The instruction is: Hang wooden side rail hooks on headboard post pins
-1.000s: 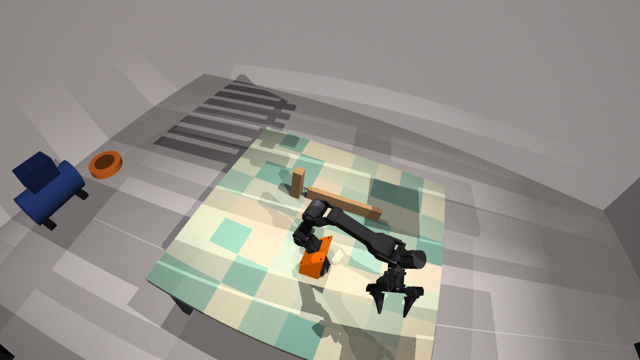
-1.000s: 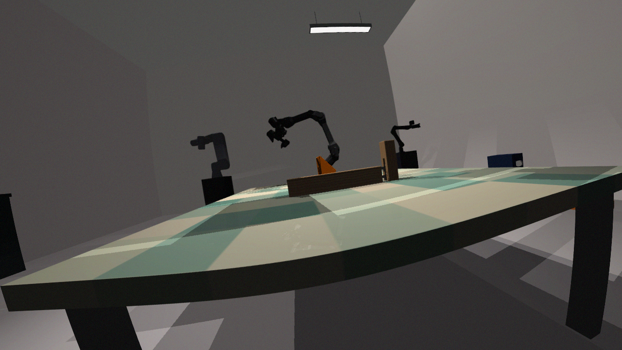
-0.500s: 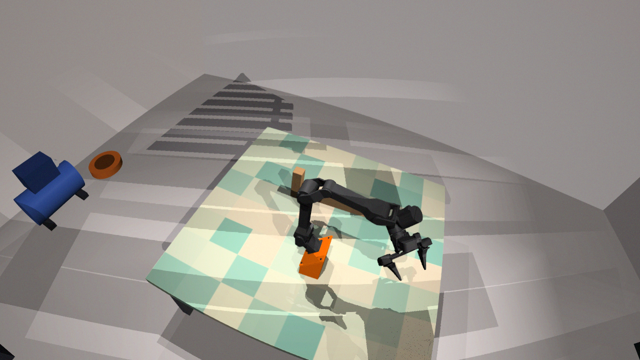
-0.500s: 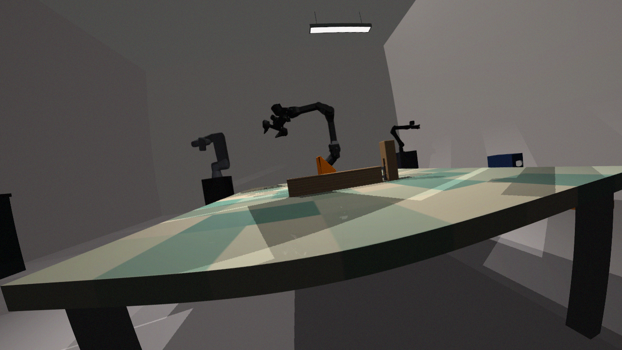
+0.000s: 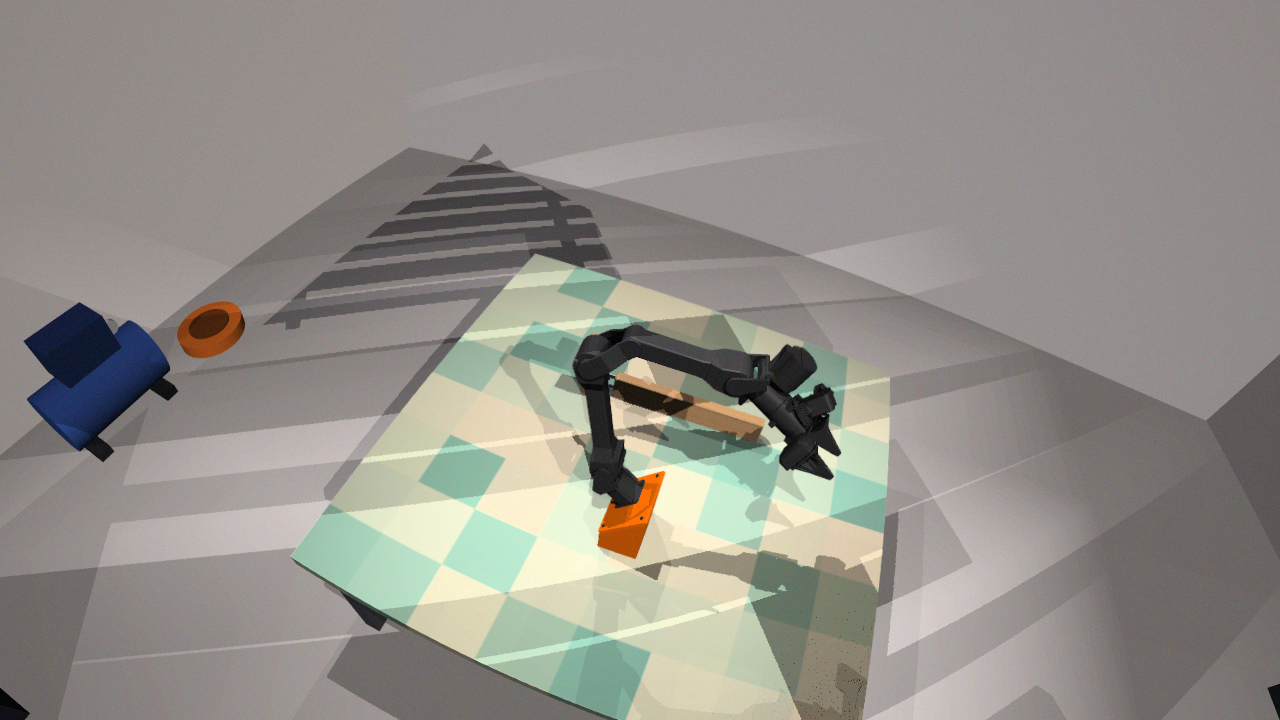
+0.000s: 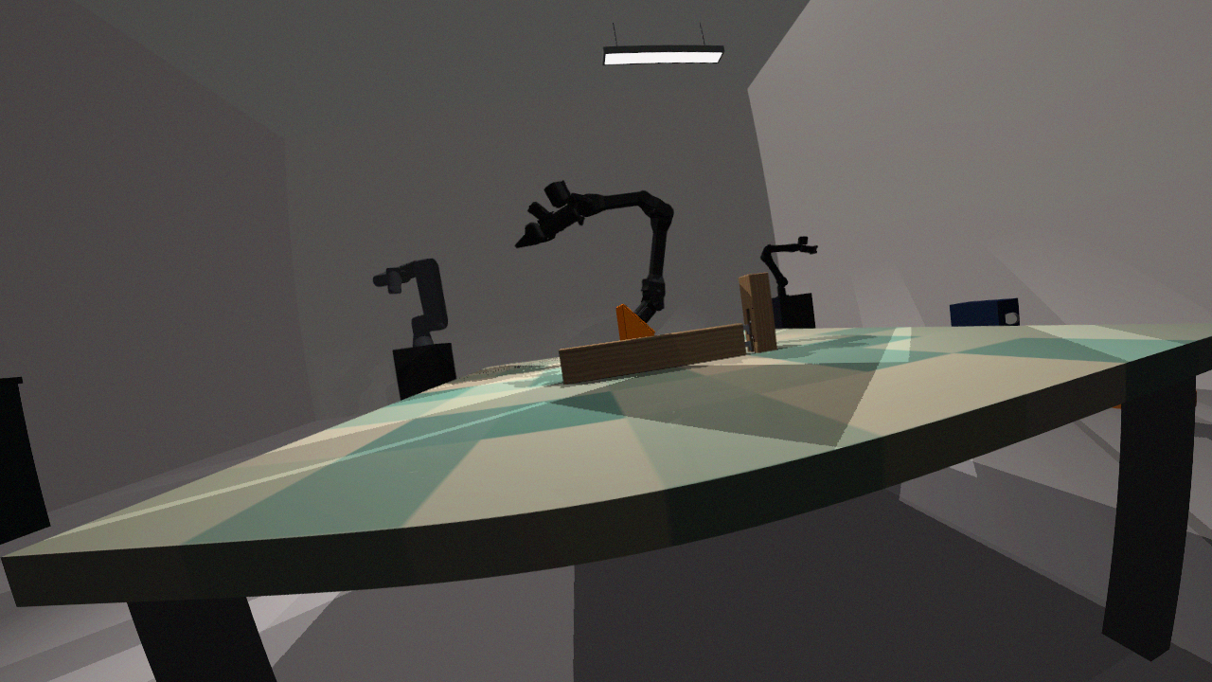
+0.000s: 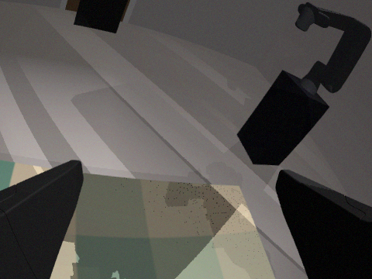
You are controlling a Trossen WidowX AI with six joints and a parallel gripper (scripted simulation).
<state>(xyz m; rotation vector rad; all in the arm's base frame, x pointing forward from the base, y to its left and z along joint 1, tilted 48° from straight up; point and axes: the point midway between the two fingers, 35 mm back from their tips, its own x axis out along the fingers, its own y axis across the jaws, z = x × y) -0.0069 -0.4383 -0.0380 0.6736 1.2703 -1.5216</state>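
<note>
The headboard post lies 37 cm ahead of my gripper tip, 55 cm to the left of it and 32 cm below it.
</note>
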